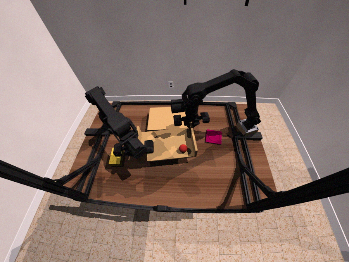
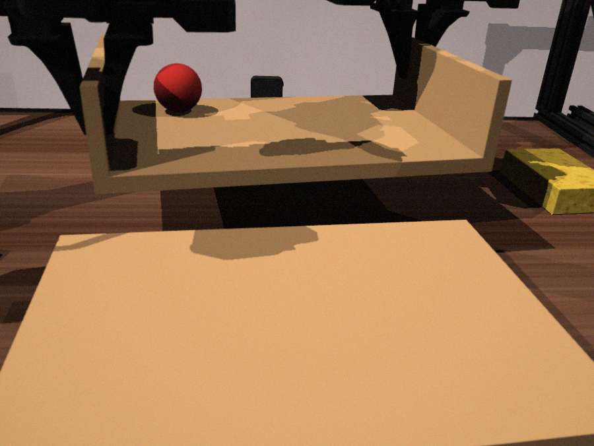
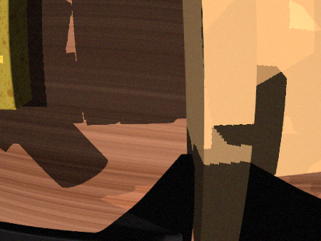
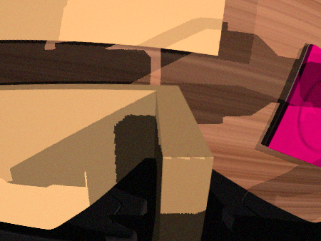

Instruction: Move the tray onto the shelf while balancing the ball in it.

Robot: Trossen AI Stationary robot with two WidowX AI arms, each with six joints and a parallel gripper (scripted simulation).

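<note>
Right now my right hand is 13 cm past the red ball, 4 cm to the right of it and 4 cm above it. Round my right hand: tan tray (13 cm to the left, 9 cm behind, 5 cm below); yellow sponge (44 cm to the left, 16 cm behind, 13 cm below); magenta square object (16 cm to the right, 14 cm below, 2 cm ahead).
</note>
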